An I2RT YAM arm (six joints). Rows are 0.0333 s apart.
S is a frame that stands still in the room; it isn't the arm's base.
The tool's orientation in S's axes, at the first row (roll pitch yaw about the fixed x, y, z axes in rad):
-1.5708 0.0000 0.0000
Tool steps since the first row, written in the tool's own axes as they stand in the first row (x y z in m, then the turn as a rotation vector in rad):
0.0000 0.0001 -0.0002 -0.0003 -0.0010 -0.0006
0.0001 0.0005 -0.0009 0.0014 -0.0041 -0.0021
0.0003 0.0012 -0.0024 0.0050 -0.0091 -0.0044
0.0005 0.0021 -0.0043 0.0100 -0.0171 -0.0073
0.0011 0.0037 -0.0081 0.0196 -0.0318 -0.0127
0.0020 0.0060 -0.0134 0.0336 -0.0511 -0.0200
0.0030 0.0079 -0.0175 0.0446 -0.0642 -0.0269
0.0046 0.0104 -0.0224 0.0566 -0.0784 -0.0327
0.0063 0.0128 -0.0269 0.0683 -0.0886 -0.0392
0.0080 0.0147 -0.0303 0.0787 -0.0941 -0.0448
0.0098 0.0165 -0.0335 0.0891 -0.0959 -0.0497
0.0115 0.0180 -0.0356 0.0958 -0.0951 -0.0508
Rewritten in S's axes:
0.0000 -0.0002 -0.0001 -0.0003 -0.0006 0.0010
0.0001 -0.0009 -0.0005 0.0014 -0.0021 0.0041
0.0003 -0.0024 -0.0012 0.0050 -0.0044 0.0091
0.0005 -0.0043 -0.0021 0.0100 -0.0073 0.0171
0.0011 -0.0081 -0.0037 0.0196 -0.0127 0.0318
0.0020 -0.0134 -0.0060 0.0336 -0.0200 0.0511
0.0030 -0.0175 -0.0079 0.0446 -0.0269 0.0642
0.0046 -0.0224 -0.0104 0.0566 -0.0327 0.0784
0.0063 -0.0269 -0.0128 0.0683 -0.0392 0.0886
0.0080 -0.0303 -0.0147 0.0787 -0.0448 0.0941
0.0098 -0.0335 -0.0165 0.0891 -0.0497 0.0959
0.0115 -0.0356 -0.0180 0.0958 -0.0508 0.0951

